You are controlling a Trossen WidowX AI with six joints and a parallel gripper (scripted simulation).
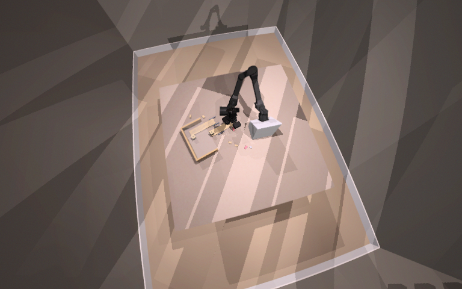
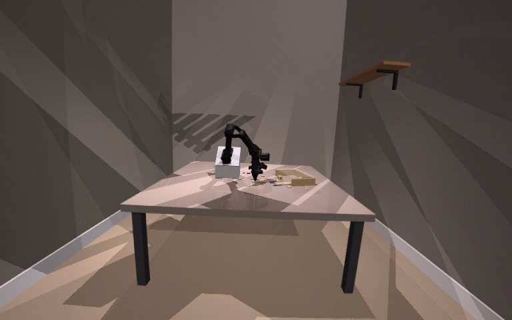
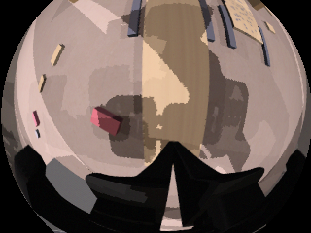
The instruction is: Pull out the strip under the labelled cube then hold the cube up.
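My gripper tip is 90 mm short of the strip and 20 mm to the right of it.
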